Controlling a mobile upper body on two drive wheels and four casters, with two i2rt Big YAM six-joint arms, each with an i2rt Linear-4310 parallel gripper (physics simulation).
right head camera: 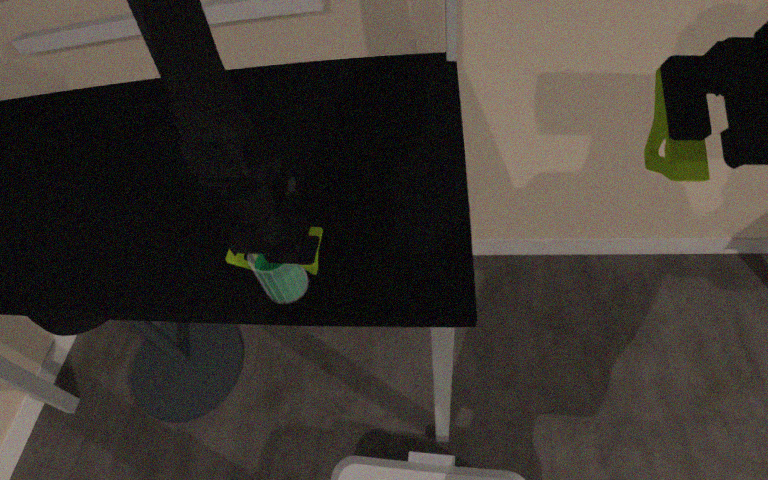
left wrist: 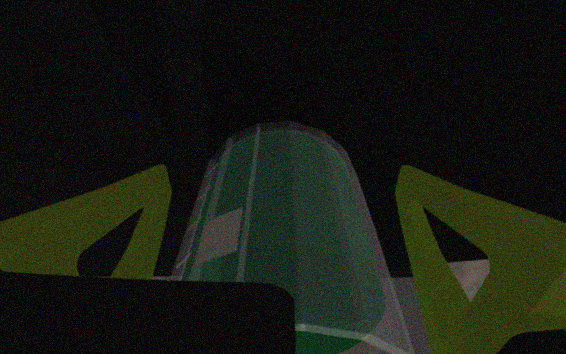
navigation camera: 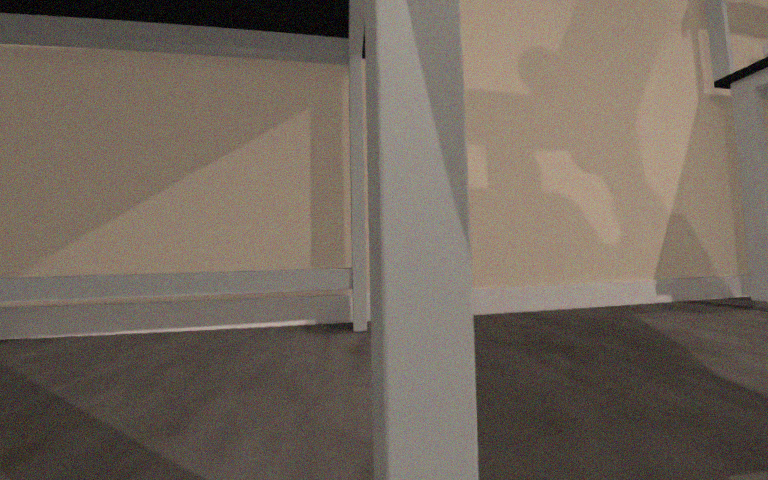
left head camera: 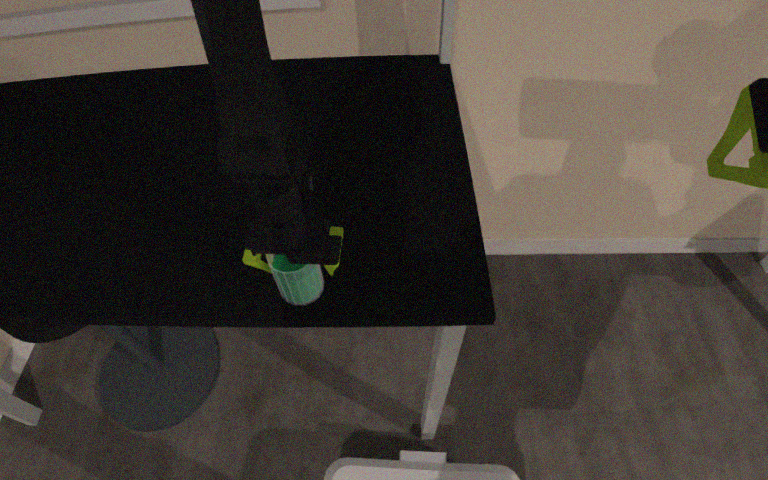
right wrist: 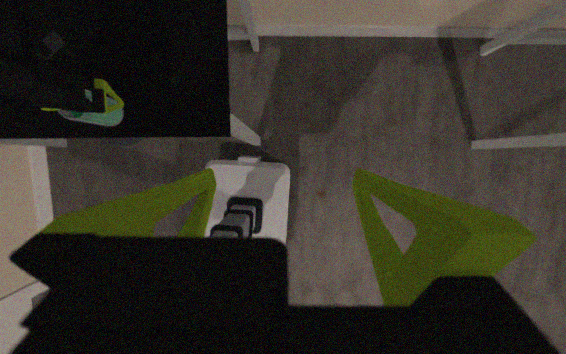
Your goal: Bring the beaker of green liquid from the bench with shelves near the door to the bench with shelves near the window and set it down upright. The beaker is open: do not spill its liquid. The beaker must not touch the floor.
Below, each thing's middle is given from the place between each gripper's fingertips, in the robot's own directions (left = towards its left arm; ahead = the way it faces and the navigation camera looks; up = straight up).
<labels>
I see my left gripper 2 cm past the beaker of green liquid [left head camera: 299,284] and 3 cm below it.
My right gripper is now 100 mm short of the beaker of green liquid, 450 mm to the right of it and 320 mm above it.
</labels>
